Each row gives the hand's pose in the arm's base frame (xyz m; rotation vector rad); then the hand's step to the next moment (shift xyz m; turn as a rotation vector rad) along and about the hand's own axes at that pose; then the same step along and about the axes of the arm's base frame.
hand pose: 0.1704 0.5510 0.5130 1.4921 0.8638 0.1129
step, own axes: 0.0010 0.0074 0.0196 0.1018 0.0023 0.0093
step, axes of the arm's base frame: 0.0149 -0.0144 0.0032 0.0781 0.0501 -0.0430
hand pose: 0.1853 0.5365 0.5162 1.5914 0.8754 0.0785
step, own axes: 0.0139 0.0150 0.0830 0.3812 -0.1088 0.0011
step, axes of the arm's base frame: 0.0598 -0.0598 -0.0128 0.2183 0.2103 -0.2555
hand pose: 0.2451 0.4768 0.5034 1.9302 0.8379 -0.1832
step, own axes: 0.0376 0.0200 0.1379 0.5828 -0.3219 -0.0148
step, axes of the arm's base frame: 0.0710 -0.1029 -0.0722 0.2332 0.3783 -0.4960
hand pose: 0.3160 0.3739 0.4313 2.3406 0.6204 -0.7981
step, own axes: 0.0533 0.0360 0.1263 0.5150 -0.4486 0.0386
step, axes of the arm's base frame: 0.0097 -0.0958 -0.1040 0.0901 0.4190 -0.5331
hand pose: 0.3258 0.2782 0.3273 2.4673 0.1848 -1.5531
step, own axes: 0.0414 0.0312 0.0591 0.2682 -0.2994 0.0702
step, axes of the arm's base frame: -0.0267 -0.0455 -0.0583 -0.0114 0.2693 -0.3063
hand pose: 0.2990 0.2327 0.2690 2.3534 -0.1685 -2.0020
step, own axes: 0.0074 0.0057 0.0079 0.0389 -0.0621 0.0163
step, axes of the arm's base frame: -0.0069 -0.0062 -0.0079 -0.0067 0.0578 -0.0474
